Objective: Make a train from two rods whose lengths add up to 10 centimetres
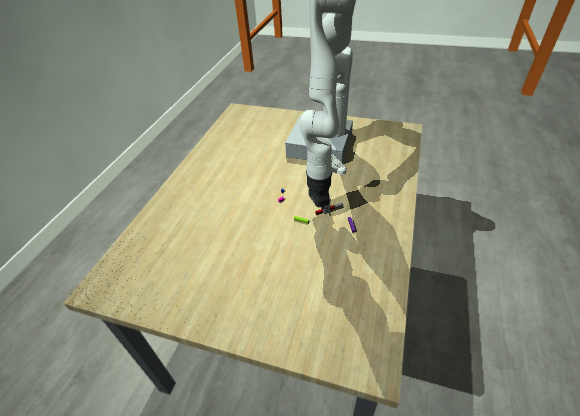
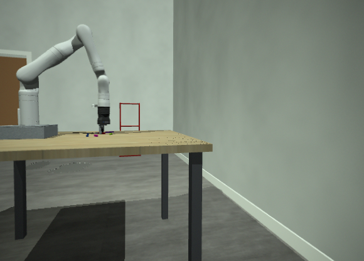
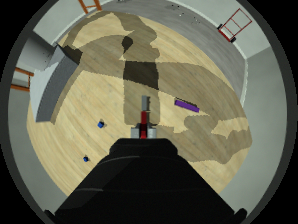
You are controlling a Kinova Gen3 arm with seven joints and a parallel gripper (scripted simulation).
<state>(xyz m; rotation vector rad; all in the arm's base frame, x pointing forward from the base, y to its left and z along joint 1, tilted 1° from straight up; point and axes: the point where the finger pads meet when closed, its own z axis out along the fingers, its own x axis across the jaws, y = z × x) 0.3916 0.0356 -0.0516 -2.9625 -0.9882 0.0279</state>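
The red rod is 1 cm below my hand. Round my hand: grey rod: 4 cm to the left, 3 cm behind, 1 cm below; then purple rod: 9 cm to the left, 5 cm ahead, 1 cm below; then lime rod: 7 cm to the right, 6 cm ahead, 1 cm below.
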